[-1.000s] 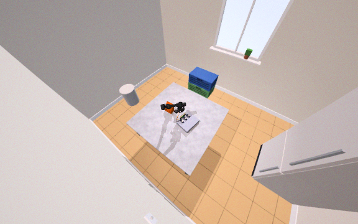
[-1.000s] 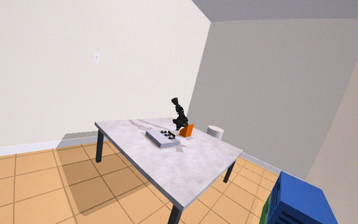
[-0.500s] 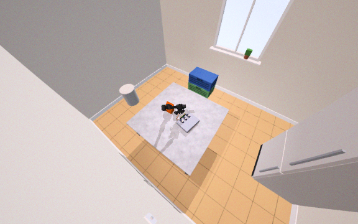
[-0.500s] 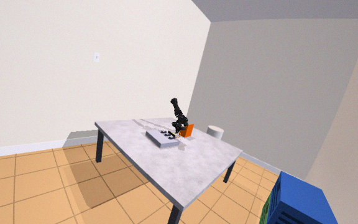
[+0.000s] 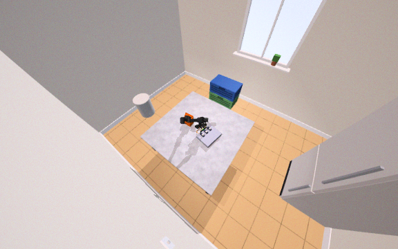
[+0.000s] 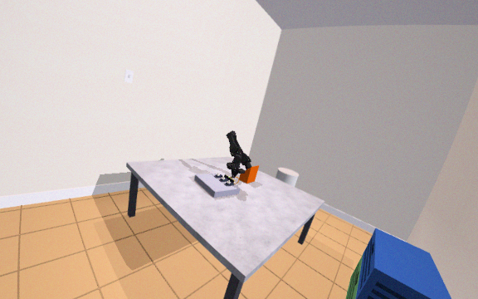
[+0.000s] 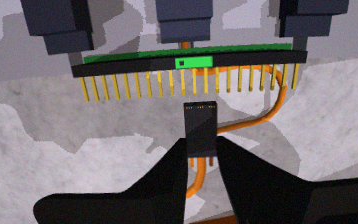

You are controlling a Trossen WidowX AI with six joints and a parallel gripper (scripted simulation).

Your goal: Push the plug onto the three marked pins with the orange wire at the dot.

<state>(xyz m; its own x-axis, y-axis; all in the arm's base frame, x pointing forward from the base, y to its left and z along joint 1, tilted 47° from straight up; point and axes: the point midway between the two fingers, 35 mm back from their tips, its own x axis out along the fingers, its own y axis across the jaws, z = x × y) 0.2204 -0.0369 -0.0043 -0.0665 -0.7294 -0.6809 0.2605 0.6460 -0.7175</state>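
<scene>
Now: the green band 5 cm ahead of my gripper tip and 1 cm to the right of it. Also, from my gripper tip: holder 20 cm ahead, 5 cm to the right, 5 cm below; green board 5 cm ahead, 2 cm below, 1 cm to the right.
</scene>
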